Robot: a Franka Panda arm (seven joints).
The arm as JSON. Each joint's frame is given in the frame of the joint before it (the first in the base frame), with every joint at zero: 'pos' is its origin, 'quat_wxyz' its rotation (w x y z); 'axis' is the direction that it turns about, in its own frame. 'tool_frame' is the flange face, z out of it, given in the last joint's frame.
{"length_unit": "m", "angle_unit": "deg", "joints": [
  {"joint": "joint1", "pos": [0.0, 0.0, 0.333], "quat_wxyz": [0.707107, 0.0, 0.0, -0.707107], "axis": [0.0, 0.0, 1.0]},
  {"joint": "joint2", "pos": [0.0, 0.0, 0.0], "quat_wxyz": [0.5, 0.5, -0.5, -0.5], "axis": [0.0, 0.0, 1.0]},
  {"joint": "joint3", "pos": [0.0, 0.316, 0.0], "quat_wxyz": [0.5, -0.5, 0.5, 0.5], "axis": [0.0, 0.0, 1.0]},
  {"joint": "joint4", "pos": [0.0, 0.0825, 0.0], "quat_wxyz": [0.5, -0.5, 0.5, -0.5], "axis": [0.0, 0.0, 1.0]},
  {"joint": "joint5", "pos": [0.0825, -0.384, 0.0], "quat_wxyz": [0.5, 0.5, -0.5, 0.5], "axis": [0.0, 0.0, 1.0]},
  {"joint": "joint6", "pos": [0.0, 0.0, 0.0], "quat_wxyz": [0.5, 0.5, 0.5, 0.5], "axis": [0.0, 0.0, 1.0]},
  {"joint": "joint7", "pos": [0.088, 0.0, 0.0], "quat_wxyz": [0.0, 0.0, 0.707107, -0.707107], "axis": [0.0, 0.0, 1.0]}
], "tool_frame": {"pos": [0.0, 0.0, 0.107], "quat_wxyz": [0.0, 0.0, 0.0, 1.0]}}
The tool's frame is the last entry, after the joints.
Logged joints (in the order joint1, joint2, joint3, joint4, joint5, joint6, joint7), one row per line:
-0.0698, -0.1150, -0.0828, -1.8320, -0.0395, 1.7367, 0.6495
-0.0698, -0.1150, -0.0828, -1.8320, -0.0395, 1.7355, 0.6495
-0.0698, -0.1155, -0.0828, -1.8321, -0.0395, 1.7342, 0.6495
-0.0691, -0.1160, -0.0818, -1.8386, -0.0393, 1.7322, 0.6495
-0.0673, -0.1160, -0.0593, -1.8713, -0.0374, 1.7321, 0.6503
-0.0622, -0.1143, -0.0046, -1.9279, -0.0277, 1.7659, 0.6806
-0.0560, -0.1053, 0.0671, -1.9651, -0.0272, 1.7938, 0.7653
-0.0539, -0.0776, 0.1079, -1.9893, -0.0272, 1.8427, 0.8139
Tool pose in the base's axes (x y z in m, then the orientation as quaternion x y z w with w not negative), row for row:
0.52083, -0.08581, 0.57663, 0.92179, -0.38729, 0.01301, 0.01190
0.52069, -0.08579, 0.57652, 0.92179, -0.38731, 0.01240, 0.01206
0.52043, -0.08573, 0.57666, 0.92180, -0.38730, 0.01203, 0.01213
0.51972, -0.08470, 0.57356, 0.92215, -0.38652, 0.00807, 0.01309
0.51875, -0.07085, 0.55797, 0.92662, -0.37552, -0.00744, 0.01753
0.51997, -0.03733, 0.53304, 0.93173, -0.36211, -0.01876, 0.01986
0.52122, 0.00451, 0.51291, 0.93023, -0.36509, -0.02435, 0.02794
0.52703, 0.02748, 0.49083, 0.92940, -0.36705, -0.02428, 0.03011
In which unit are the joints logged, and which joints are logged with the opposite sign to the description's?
The joints are logged in radians. Opposite sign: none.
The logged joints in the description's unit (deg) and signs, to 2 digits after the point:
-4.00, -6.59, -4.74, -104.97, -2.26, 99.51, 37.21
-4.00, -6.59, -4.74, -104.97, -2.26, 99.44, 37.21
-4.00, -6.62, -4.74, -104.97, -2.26, 99.36, 37.21
-3.96, -6.65, -4.69, -105.34, -2.25, 99.25, 37.21
-3.86, -6.65, -3.40, -107.22, -2.14, 99.24, 37.26
-3.56, -6.55, -0.26, -110.46, -1.59, 101.18, 39.00
-3.21, -6.03, 3.84, -112.59, -1.56, 102.78, 43.85
-3.09, -4.45, 6.18, -113.98, -1.56, 105.58, 46.63

